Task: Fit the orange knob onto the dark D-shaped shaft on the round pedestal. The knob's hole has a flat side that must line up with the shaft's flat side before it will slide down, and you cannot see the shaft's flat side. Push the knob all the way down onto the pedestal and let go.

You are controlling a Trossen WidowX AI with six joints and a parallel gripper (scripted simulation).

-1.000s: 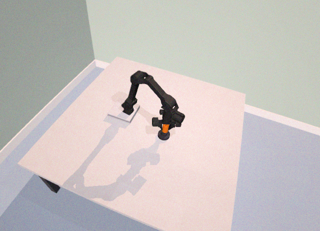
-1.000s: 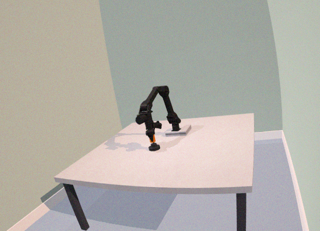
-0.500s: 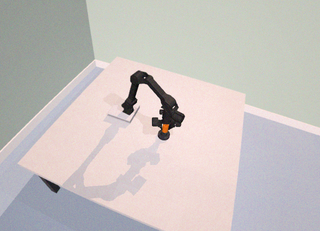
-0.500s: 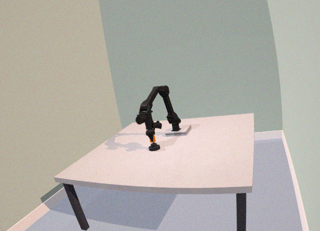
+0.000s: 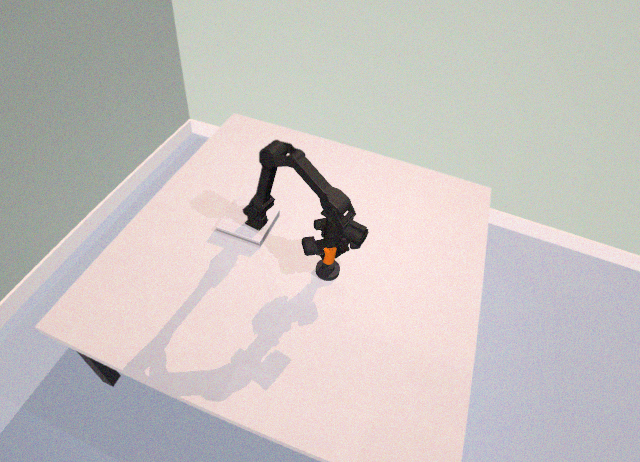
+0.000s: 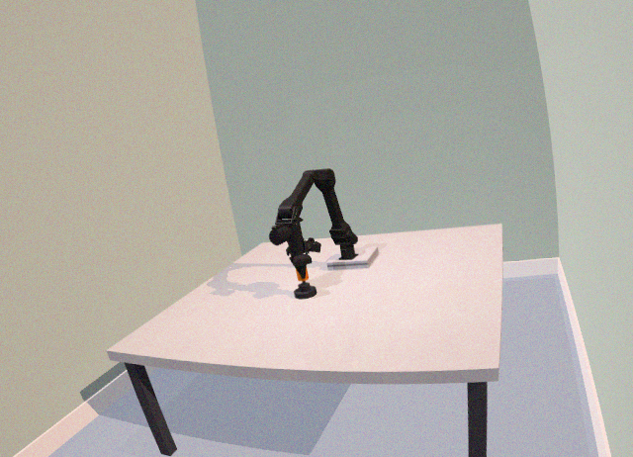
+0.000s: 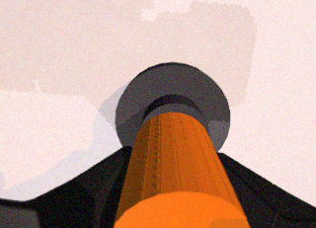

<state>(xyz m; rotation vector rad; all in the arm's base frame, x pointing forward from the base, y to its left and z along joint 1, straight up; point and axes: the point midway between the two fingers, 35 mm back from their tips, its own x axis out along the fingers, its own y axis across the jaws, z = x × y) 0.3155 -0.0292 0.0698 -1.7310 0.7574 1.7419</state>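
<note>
Now: the round pedestal 40 mm below my gripper tip. Also, from my gripper tip: orange knob (20 mm above).
</note>
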